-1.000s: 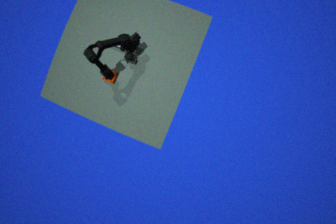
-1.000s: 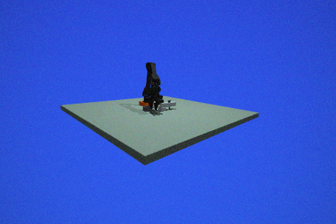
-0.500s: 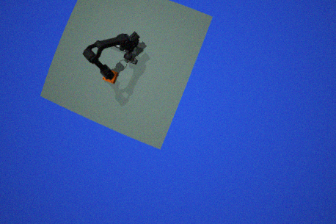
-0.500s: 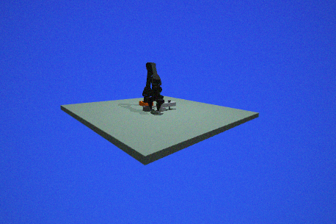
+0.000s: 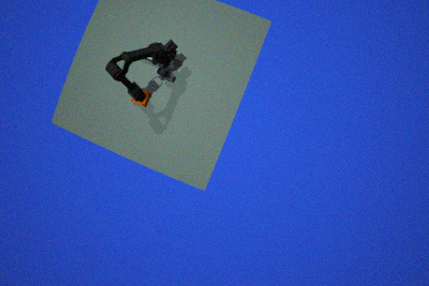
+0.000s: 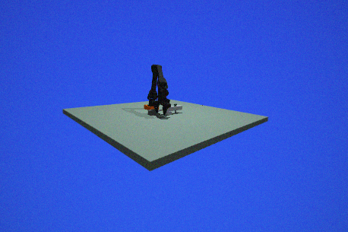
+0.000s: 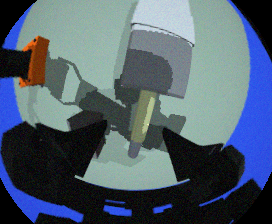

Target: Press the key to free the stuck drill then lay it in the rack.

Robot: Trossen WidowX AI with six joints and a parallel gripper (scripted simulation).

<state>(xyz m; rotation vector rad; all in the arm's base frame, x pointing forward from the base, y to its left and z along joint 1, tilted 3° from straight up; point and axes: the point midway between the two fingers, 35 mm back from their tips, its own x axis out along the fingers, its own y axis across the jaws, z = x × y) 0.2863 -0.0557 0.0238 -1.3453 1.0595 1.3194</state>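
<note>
The tan drill is 1 cm behind my gripper tip, 4 cm to the left of it and 3 cm above it. Also, from my gripper tip: grey housing block: 3 cm behind, 14 cm to the left, 3 cm above.
</note>
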